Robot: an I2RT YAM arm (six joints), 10 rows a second.
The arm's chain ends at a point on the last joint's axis. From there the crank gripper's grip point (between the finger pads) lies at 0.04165 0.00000 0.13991 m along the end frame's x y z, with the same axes.
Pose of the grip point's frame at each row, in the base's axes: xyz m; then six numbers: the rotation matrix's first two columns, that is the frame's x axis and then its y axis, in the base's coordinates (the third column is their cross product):
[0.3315 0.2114 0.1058 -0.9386 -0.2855 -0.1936 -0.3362 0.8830 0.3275]
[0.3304 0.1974 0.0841 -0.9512 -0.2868 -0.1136 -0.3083 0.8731 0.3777]
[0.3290 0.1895 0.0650 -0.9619 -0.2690 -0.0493 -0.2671 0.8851 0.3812]
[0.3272 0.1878 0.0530 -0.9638 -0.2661 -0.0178 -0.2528 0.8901 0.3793]
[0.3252 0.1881 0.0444 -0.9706 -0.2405 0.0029 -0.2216 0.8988 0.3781]
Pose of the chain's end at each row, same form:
[0.3598 0.1712 0.2432 -0.9386 -0.2855 -0.1936 -0.3362 0.8830 0.3275]
[0.3713 0.1542 0.2174 -0.9512 -0.2868 -0.1136 -0.3083 0.8731 0.3777]
[0.3773 0.1476 0.1962 -0.9619 -0.2690 -0.0493 -0.2671 0.8851 0.3812]
[0.3792 0.1471 0.1832 -0.9638 -0.2661 -0.0178 -0.2528 0.8901 0.3793]
[0.3787 0.1469 0.1738 -0.9706 -0.2405 0.0029 -0.2216 0.8988 0.3781]

